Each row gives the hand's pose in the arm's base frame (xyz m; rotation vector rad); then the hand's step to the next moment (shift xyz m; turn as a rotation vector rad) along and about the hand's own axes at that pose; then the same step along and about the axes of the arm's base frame.
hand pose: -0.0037 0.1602 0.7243 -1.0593 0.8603 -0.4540
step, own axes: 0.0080 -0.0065 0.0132 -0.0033 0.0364 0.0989
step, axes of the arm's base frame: 0.0158 -0.0010 0.0056 0.0741 0.0744 -0.0096
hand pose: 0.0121 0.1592 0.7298 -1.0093 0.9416 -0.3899
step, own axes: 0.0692 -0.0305 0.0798 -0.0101 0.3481 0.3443
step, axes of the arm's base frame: 0.1081 -0.0184 0.0083 0.2299 0.3707 -0.2226
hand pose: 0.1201 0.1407 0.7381 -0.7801 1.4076 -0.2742
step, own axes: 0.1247 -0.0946 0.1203 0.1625 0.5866 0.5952
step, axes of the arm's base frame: 0.1618 -0.1054 -0.0408 0.4341 0.5209 -0.5148
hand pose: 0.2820 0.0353 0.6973 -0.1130 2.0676 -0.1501
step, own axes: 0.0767 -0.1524 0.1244 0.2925 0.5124 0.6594
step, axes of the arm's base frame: 0.0750 -0.1689 -0.1021 0.4294 0.4251 -0.6464
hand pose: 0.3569 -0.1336 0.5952 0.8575 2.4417 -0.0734
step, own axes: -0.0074 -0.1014 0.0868 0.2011 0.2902 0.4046
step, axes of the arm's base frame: -0.0139 -0.1042 -0.0826 0.2351 0.2538 -0.4107
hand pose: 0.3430 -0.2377 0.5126 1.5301 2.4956 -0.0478
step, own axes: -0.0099 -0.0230 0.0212 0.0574 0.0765 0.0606
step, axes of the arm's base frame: -0.0125 -0.0222 -0.0207 0.0525 0.0771 -0.0642
